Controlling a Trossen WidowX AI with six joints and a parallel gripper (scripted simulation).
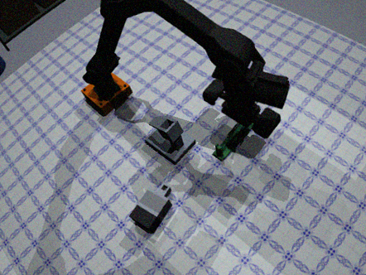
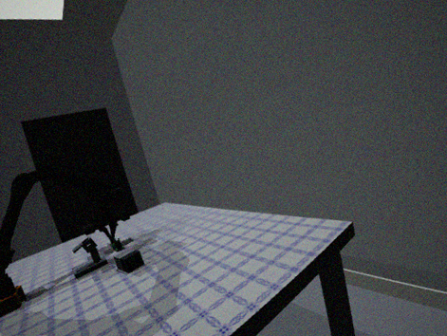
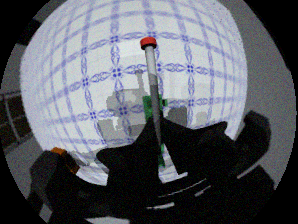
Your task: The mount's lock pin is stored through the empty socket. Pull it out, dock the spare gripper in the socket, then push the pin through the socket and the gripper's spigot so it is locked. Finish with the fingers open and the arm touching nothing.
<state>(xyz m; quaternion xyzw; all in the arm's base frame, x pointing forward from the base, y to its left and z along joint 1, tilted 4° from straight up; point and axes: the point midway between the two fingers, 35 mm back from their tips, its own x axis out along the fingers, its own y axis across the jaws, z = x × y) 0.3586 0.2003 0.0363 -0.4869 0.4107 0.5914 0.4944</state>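
Right now my gripper tip is 30 mm to the left of the green cradle and 10 mm short of it. From my gripper tip the other things lie so: socket (160 mm to the right, 90 mm behind, 30 mm above); then dark spare gripper (300 mm to the right, 30 mm ahead).
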